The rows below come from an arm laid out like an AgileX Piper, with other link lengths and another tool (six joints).
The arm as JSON. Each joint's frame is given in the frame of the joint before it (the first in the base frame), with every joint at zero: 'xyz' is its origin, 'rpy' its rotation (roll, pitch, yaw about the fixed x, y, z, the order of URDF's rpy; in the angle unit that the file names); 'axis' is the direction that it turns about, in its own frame. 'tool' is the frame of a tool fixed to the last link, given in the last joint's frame.
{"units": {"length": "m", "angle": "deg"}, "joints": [
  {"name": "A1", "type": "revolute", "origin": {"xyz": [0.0, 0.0, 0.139], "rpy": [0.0, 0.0, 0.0]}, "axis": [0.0, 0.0, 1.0]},
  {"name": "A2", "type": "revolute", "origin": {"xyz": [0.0, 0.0, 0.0], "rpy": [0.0, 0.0, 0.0]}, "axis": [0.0, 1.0, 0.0]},
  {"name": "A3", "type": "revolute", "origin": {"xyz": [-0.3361, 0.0, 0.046], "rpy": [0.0, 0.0, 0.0]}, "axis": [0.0, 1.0, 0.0]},
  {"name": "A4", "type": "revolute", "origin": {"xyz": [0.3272, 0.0, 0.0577], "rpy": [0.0, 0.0, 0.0]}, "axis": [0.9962, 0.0, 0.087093]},
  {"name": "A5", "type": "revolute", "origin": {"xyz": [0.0, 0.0, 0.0], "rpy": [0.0, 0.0, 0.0]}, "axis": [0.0, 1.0, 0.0]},
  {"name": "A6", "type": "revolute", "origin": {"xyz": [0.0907, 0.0, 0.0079], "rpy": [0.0, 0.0, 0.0]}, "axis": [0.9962, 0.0, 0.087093]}
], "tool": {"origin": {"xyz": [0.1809, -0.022, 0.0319], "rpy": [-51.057, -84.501, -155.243]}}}
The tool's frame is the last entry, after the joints.
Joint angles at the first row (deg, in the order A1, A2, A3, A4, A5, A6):
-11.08, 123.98, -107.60, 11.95, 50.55, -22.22
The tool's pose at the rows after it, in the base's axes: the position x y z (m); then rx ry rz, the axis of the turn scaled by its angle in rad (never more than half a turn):
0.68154, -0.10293, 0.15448, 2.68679, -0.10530, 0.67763
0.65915, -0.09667, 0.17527, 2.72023, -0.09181, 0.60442
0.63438, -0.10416, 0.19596, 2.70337, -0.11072, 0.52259
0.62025, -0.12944, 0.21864, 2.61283, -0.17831, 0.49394
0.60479, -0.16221, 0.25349, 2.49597, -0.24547, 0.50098
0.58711, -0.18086, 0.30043, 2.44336, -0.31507, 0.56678
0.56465, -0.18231, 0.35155, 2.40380, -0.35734, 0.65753
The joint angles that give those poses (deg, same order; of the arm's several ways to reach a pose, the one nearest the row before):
-11.08, 121.60, -109.50, 11.95, 56.71, -19.82
-11.08, 119.61, -111.14, 11.58, 63.60, -18.45
-11.08, 117.25, -112.07, 8.43, 69.13, -15.43
-11.08, 114.94, -112.17, 2.42, 70.37, -11.16
-11.56, 111.87, -112.16, -4.13, 70.88, -7.87
-13.08, 107.52, -112.17, -5.32, 71.21, -7.03
-13.66, 101.86, -111.17, -5.41, 71.29, -6.79

